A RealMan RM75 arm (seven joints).
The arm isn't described. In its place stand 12 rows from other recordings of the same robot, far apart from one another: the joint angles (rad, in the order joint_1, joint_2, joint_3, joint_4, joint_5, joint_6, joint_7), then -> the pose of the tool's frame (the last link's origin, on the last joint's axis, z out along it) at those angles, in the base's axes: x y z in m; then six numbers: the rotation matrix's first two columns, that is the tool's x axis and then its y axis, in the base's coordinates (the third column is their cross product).
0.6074 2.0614 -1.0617 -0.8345 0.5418 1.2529 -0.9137 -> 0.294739 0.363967 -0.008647 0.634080 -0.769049 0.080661 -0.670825 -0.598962 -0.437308
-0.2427 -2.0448 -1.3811 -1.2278 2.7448 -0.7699 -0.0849 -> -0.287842 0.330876 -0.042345 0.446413 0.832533 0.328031 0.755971 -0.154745 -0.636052
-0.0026 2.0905 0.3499 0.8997 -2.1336 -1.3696 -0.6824 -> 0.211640 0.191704 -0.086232 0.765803 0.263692 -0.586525 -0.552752 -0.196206 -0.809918
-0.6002 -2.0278 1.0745 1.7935 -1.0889 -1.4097 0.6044 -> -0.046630 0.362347 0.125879 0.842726 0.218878 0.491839 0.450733 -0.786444 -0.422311
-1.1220 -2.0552 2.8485 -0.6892 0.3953 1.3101 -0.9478 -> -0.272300 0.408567 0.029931 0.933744 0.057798 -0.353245 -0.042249 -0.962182 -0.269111
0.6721 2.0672 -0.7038 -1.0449 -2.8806 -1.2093 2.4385 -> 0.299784 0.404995 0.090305 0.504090 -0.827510 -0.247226 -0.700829 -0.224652 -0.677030
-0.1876 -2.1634 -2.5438 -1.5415 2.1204 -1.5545 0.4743 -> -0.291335 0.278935 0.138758 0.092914 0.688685 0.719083 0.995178 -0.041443 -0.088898
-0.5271 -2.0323 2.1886 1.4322 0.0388 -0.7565 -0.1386 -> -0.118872 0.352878 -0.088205 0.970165 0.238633 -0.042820 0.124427 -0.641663 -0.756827
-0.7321 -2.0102 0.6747 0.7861 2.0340 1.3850 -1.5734 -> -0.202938 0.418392 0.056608 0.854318 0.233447 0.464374 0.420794 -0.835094 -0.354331
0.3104 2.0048 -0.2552 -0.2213 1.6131 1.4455 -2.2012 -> 0.372934 0.279508 0.056289 0.456766 -0.069074 -0.886901 -0.846152 -0.341456 -0.409187
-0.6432 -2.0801 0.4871 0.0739 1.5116 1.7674 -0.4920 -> -0.206060 0.322869 -0.013273 0.458278 -0.332351 0.824333 0.307365 -0.810975 -0.497841
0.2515 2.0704 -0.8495 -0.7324 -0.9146 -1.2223 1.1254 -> 0.307603 0.334121 0.117338 0.451733 0.157941 -0.878061 -0.790432 -0.385539 -0.476000
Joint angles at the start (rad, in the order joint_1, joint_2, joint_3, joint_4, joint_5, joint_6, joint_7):
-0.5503, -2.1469, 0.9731, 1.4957, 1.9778, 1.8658, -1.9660
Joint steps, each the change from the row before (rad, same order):
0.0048, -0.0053, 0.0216, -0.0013, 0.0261, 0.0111, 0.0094
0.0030, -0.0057, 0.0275, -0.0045, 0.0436, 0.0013, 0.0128
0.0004, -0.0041, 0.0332, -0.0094, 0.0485, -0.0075, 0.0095
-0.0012, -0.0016, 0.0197, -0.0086, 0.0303, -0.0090, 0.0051
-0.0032, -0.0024, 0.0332, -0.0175, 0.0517, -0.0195, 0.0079
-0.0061, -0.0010, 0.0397, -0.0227, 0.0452, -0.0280, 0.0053
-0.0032, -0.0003, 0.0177, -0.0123, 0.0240, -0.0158, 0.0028
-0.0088, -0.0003, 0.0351, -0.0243, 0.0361, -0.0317, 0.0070
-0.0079, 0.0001, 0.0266, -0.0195, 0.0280, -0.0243, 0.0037
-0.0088, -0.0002, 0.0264, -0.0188, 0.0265, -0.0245, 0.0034
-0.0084, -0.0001, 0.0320, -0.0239, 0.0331, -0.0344, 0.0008
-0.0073, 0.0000, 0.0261, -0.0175, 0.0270, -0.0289, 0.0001
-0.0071, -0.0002, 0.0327, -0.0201, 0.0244, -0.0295, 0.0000
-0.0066, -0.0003, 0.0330, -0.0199, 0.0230, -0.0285, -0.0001
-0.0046, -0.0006, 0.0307, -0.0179, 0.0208, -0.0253, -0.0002
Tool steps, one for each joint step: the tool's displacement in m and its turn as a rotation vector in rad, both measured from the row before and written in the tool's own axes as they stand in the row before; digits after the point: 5 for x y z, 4 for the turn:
-0.00484, 0.00311, 0.00501, -0.0199, -0.0347, 0.0027
-0.00610, 0.00134, 0.00658, -0.0117, -0.0488, 0.0027
-0.00589, 0.00007, 0.00773, -0.0083, -0.0541, 0.0005
-0.00338, -0.00084, 0.00474, -0.0015, -0.0326, -0.0006
-0.00560, -0.00201, 0.00816, 0.0003, -0.0550, -0.0011
-0.00389, -0.00243, 0.00947, -0.0001, -0.0519, 0.0032
-0.00218, -0.00167, 0.00444, 0.0033, -0.0262, 0.0009
-0.00203, -0.00290, 0.00864, 0.0040, -0.0424, 0.0104
-0.00138, -0.00225, 0.00651, 0.0035, -0.0337, 0.0083
-0.00068, -0.00215, 0.00636, 0.0043, -0.0324, 0.0110
-0.00170, -0.00288, 0.00775, 0.0098, -0.0396, 0.0090
-0.00084, -0.00245, 0.00589, 0.0109, -0.0322, 0.0104
-0.00041, -0.00134, 0.00715, 0.0059, -0.0335, 0.0147
-0.00033, -0.00089, 0.00708, 0.0050, -0.0328, 0.0162
-0.00057, -0.00028, 0.00656, 0.0038, -0.0302, 0.0152

